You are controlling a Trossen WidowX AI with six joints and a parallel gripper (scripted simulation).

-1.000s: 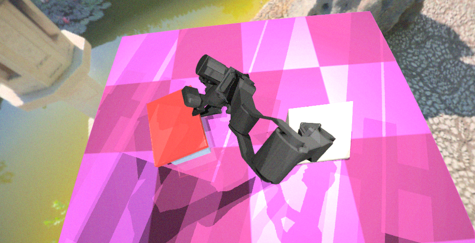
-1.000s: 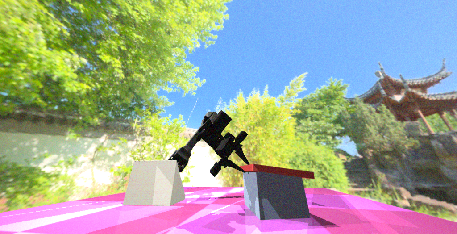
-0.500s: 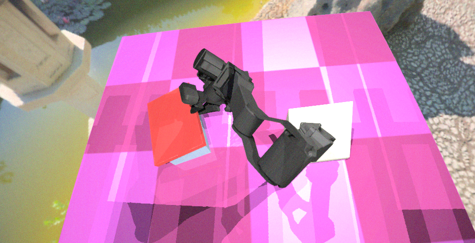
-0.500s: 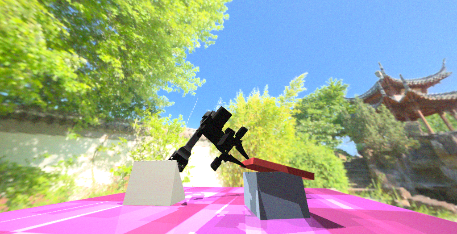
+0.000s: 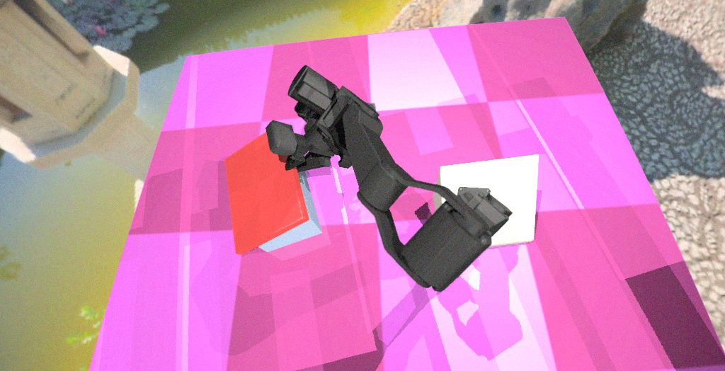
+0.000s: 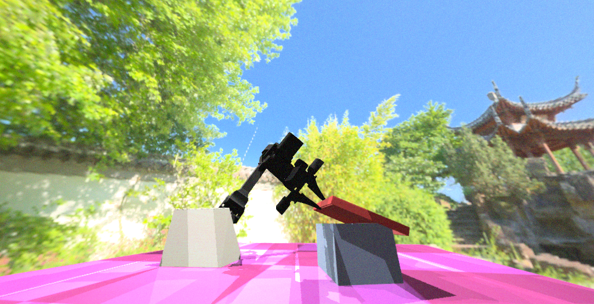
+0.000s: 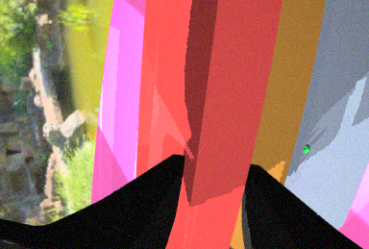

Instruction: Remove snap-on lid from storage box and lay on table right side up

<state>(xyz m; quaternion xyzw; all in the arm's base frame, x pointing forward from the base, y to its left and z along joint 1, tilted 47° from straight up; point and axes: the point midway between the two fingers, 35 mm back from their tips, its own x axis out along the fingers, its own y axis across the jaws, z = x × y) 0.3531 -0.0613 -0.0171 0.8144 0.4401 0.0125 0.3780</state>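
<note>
Now: gripper tip 7 cm short of the lid, 3 cm to the right of it and 3 cm above it. Round my gripper tip: grey storage box (10 cm below, 6 cm ahead, 2 cm to the left).
</note>
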